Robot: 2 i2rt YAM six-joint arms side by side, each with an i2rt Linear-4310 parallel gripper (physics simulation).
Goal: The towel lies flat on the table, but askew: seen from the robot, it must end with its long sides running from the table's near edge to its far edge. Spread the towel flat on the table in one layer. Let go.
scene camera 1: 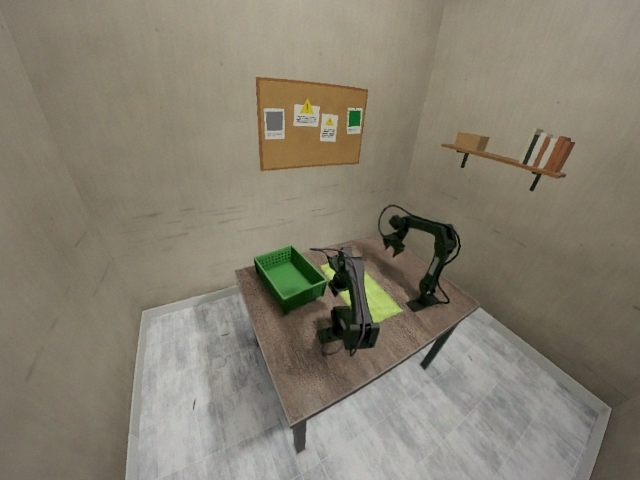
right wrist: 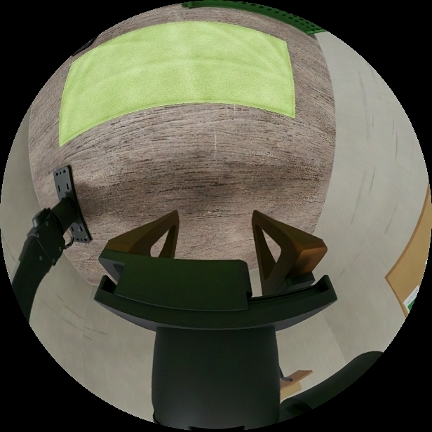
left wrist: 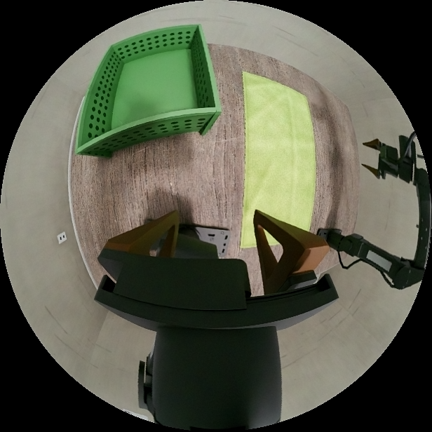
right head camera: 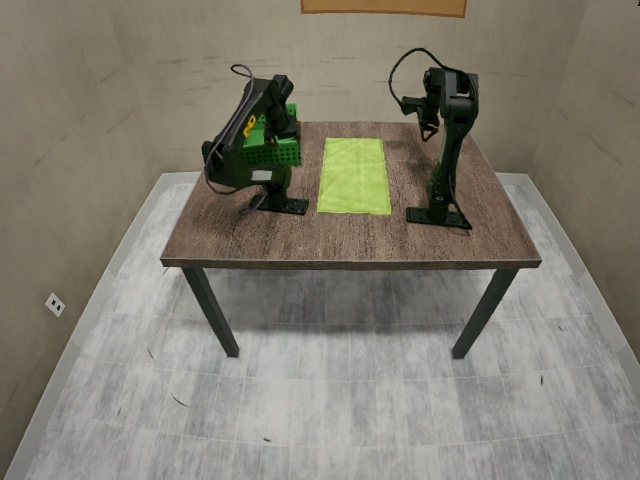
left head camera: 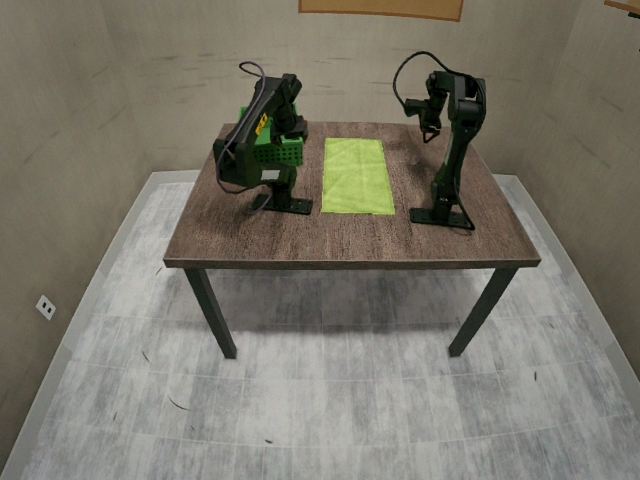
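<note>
A lime-green towel (left head camera: 357, 175) (right head camera: 354, 175) (scene camera 1: 381, 299) (left wrist: 277, 165) (right wrist: 180, 70) lies flat in one layer on the table, with its long sides running from the near edge to the far edge. Faint creases cross it. In scene camera 1 the left arm hides part of it. My left gripper (left wrist: 215, 215) is open and empty, raised to the left of the towel near the green basket. My right gripper (right wrist: 215, 215) (scene camera 1: 394, 253) (left wrist: 362, 153) is open and empty, raised to the right of the towel. Both are apart from the towel.
A green basket (left head camera: 279, 156) (right head camera: 273, 155) (scene camera 1: 305, 299) (left wrist: 150, 122) stands at the back left of the table (left head camera: 351, 240) (right head camera: 351, 240) (scene camera 1: 279, 361). The arm bases flank the towel's near part. A corkboard (scene camera 1: 312, 155) and a shelf (scene camera 1: 501, 157) hang on the walls.
</note>
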